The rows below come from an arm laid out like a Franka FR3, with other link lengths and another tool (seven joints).
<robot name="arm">
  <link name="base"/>
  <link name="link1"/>
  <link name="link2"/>
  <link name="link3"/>
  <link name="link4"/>
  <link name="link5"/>
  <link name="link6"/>
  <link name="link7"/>
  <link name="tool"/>
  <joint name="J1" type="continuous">
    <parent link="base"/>
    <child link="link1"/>
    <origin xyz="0 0 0.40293"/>
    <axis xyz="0 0 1"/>
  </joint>
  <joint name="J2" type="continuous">
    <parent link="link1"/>
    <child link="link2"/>
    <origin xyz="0 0 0" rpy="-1.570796 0 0"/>
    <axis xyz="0 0 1"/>
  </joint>
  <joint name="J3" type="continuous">
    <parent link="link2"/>
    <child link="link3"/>
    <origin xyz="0 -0.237 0" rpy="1.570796 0 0"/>
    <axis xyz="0 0 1"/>
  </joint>
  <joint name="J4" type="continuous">
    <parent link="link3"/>
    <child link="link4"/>
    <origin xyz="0.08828 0 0" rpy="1.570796 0 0"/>
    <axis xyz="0 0 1"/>
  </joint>
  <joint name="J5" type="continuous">
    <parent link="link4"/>
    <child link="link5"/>
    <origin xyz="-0.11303 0.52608 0" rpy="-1.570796 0 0"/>
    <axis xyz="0 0 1"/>
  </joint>
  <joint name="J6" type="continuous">
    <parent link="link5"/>
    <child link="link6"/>
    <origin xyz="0 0 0" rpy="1.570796 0 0"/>
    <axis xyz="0 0 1"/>
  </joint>
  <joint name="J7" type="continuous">
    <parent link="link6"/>
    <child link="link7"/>
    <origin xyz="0.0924 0 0" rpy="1.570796 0 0"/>
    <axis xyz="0 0 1"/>
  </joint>
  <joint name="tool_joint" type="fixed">
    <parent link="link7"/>
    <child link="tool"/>
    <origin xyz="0.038 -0.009 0.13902" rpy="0 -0.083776 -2.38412"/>
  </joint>
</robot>
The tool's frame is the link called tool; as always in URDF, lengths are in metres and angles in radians. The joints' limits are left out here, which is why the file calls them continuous.
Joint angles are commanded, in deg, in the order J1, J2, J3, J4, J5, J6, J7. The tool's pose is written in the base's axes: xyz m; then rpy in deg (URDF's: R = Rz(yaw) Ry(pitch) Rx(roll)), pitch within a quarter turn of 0, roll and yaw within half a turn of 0. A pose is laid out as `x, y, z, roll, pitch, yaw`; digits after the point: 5 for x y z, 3 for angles.
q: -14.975 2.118 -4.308 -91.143 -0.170 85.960 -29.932
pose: 0.69866, -0.21603, 0.56610, -177.984, -2.219, 147.286
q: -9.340 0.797 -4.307 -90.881 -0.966 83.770 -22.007
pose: 0.70898, -0.15133, 0.58111, -176.165, -2.191, 145.005
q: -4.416 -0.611 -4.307 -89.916 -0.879 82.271 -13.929
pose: 0.71357, -0.09396, 0.60646, -175.818, -0.922, 141.886
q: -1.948 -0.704 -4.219 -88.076 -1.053 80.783 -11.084
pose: 0.71414, -0.06405, 0.62496, -175.636, -0.242, 141.585
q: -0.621 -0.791 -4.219 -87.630 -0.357 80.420 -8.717
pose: 0.71489, -0.04704, 0.63037, -176.106, -0.317, 140.594
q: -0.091 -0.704 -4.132 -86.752 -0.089 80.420 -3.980
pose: 0.71671, -0.04173, 0.63892, -176.399, 0.468, 136.515
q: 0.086 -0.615 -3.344 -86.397 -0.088 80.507 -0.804
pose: 0.71837, -0.03174, 0.64185, -176.393, 0.944, 134.318
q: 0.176 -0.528 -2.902 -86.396 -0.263 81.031 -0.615
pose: 0.72037, -0.02572, 0.64182, -176.542, 1.403, 134.647
